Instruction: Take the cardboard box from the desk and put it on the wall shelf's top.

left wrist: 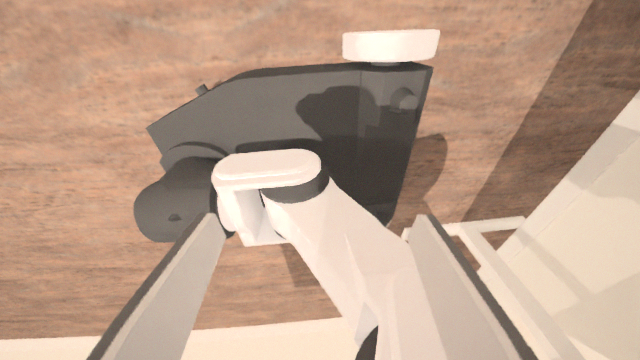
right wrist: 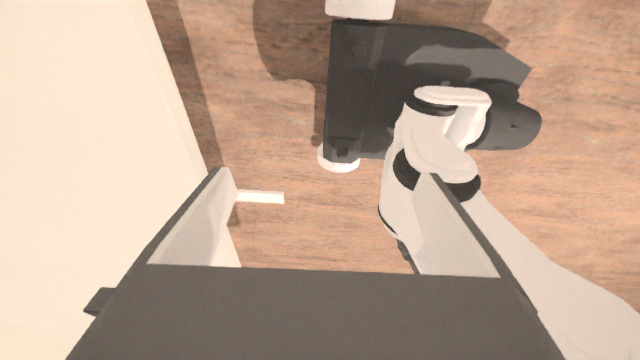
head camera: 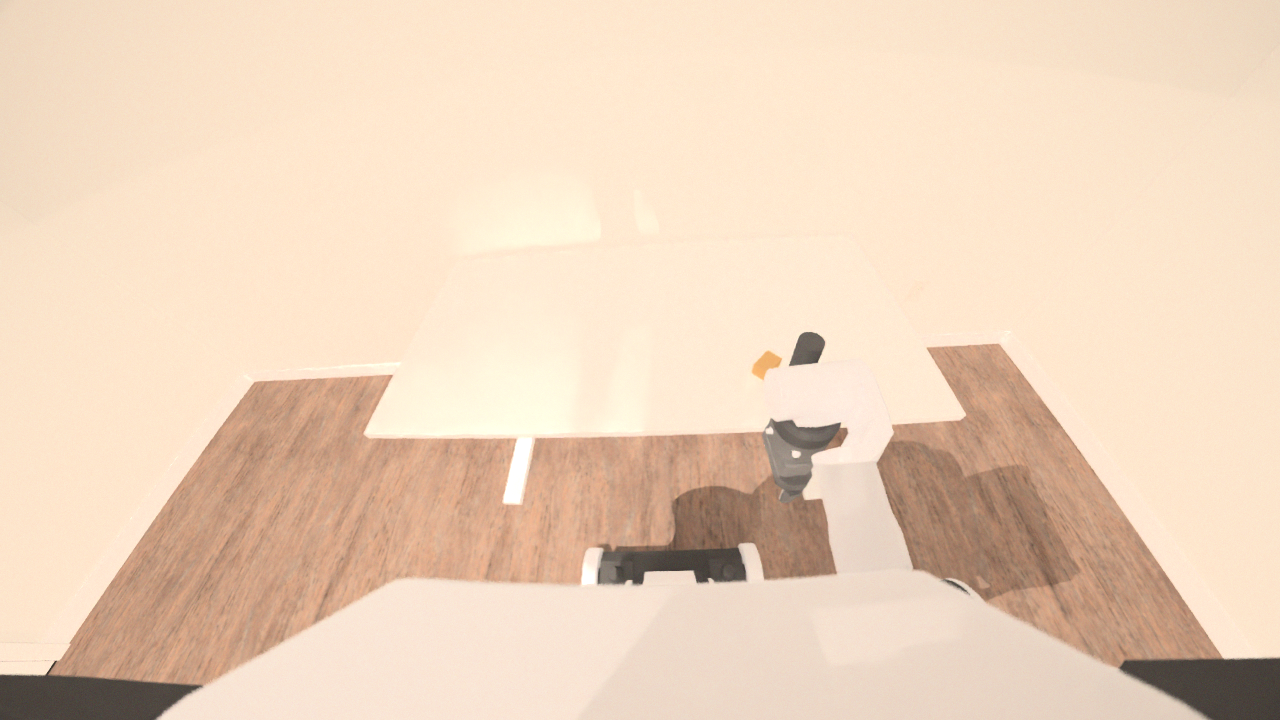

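The cardboard box is a small orange-brown block on the right part of the white desk in the head view. My right arm is raised in front of the desk, close to the box in that view, and may hide part of it. My right gripper is open and empty in the right wrist view, with floor and my base beyond its fingers. My left gripper is open and empty in the left wrist view, over my own arm and base. The wall shelf cannot be made out in these views.
The desk's front edge and a white leg face me above the wooden floor. A pale wall stands behind the desk, with side walls left and right. My dark wheeled base stands in front of the desk.
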